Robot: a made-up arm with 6 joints. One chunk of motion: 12 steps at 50 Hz.
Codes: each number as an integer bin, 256 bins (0 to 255) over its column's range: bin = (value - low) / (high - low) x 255, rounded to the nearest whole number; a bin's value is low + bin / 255 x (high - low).
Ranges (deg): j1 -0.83..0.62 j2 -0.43..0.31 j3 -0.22..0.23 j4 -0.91..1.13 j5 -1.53..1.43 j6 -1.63..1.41
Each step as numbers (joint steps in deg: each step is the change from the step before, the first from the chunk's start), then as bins.
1 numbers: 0.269 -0.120 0.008 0.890 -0.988 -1.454
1 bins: 193 107 129 225 47 15
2 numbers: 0.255 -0.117 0.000 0.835 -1.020 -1.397
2 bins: 191 108 125 218 44 20
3 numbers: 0.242 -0.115 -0.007 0.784 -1.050 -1.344
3 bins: 189 109 121 212 41 24
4 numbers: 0.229 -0.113 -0.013 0.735 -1.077 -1.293
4 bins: 186 109 117 206 39 28
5 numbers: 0.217 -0.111 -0.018 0.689 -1.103 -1.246
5 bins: 184 110 114 200 37 32
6 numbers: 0.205 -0.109 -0.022 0.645 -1.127 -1.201
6 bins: 182 111 112 194 35 36
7 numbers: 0.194 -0.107 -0.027 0.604 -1.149 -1.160
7 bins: 180 111 109 189 33 39
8 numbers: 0.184 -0.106 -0.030 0.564 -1.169 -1.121
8 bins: 178 112 108 184 31 43
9 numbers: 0.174 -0.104 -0.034 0.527 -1.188 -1.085
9 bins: 177 112 105 180 29 46
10 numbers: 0.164 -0.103 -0.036 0.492 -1.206 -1.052
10 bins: 175 113 104 175 28 48
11 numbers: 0.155 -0.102 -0.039 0.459 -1.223 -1.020
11 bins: 173 113 103 171 26 51
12 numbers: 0.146 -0.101 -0.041 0.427 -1.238 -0.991
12 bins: 172 113 101 167 25 54
